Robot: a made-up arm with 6 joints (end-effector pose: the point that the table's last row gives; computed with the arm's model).
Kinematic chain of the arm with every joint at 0, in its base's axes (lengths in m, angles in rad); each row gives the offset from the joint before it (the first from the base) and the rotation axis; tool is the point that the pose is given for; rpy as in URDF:
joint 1: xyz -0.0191 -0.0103 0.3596 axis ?
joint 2: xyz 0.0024 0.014 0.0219 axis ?
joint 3: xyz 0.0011 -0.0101 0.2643 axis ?
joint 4: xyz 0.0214 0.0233 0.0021 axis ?
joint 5: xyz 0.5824 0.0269 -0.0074 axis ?
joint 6: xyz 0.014 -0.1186 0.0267 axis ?
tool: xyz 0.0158 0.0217 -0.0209 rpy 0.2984 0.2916 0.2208
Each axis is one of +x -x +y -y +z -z.
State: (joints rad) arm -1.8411 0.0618 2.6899 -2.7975 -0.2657 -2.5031
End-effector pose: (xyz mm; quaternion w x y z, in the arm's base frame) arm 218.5 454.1 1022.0 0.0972 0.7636 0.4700 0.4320
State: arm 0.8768 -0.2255 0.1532 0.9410 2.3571 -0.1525
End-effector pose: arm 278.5 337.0 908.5 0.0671 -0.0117 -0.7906 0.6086
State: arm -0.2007 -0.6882 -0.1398 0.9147 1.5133 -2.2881
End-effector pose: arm 231.4 -69.0 948.6 0.5378 0.1894 0.0195 0.8213
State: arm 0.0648 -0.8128 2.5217 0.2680 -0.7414 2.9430
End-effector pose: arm -836.2 -148.1 402.1 0.2289 -0.0862 -0.0683 -0.9672
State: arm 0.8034 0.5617 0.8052 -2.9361 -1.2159 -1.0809
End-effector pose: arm 448.2 608.9 772.1 0.6736 -0.3951 -0.5333 -0.3253
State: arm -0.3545 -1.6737 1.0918 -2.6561 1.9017 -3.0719
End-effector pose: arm -679.5 366.3 607.2 0.9063 0.1887 -0.3235 -0.1958
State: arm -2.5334 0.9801 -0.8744 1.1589 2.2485 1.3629
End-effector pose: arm -152.9 -100.9 -63.0 0.5843 -0.3081 0.2065 -0.7219
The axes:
joint 1: +z
joint 2: +y
joint 3: -y
joint 4: -x
joint 5: -y
joint 6: -x

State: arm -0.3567 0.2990 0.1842 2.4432 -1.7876 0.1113
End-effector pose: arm 645.2 -195.2 641.6 0.1064 -0.4059 0.3794 -0.8246
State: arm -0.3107 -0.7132 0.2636 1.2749 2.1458 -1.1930
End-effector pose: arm 67.1 -32.8 1076.8 0.4533 -0.5546 -0.2103 0.6654
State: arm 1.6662 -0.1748 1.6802 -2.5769 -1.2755 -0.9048
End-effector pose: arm -92.1 -232.8 1260.5 0.5883 0.3335 -0.3526 -0.6469
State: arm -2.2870 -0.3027 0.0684 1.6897 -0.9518 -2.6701
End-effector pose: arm -322.8 -419.5 971.5 0.2177 -0.0867 -0.6706 -0.7038
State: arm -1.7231 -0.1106 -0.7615 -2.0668 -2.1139 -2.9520
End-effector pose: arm 44.4 -462.8 209.0 0.8641 -0.4545 -0.1336 -0.1699
